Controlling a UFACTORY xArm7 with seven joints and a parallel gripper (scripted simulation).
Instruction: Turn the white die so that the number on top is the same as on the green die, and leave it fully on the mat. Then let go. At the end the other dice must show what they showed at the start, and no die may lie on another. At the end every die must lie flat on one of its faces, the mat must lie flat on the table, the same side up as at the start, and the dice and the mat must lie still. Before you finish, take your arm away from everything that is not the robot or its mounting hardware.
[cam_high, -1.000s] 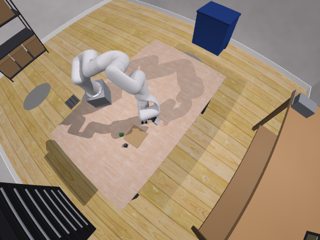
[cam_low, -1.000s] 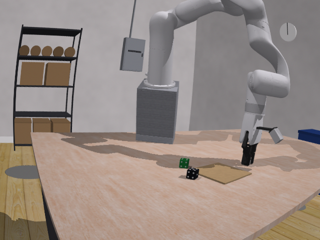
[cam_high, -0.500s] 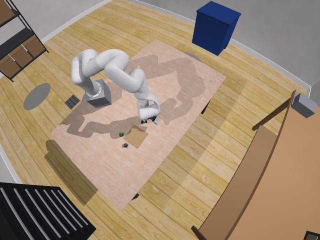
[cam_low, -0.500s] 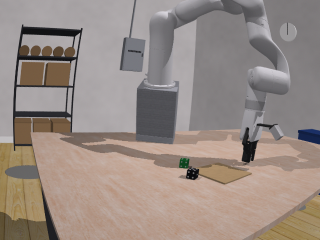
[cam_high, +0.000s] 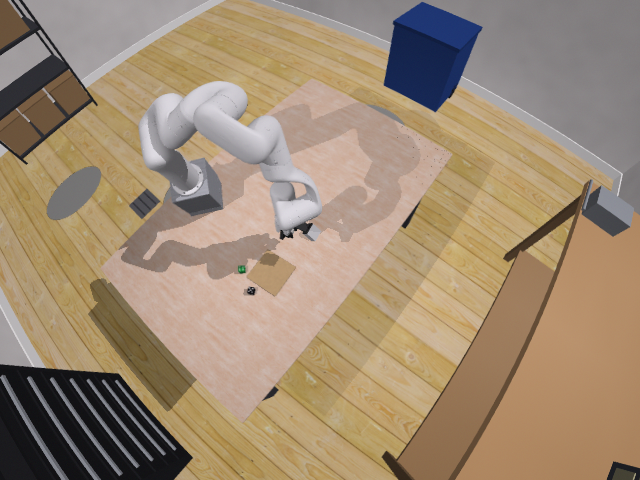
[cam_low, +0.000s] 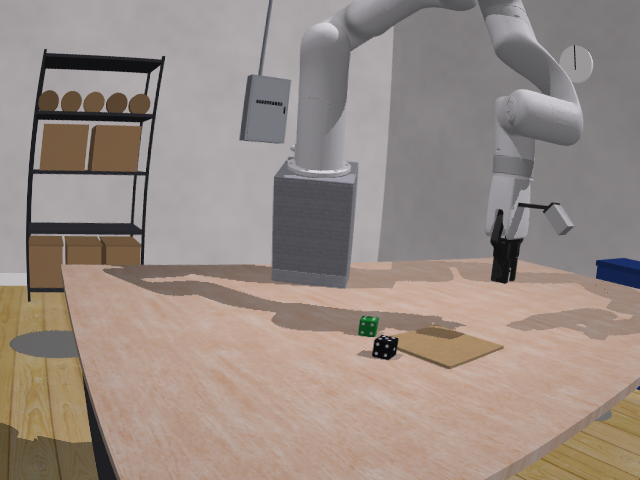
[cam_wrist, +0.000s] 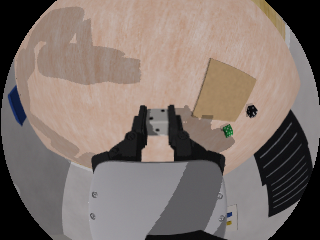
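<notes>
My hand is 15 cm to the left of the brown mat and 10 cm above it. From my hand the other things lie so: green die: 21 cm to the right, 10 cm behind, 9 cm below; then black die: 26 cm to the right, 9 cm below, 1 cm behind; then white die: 1 cm below.
</notes>
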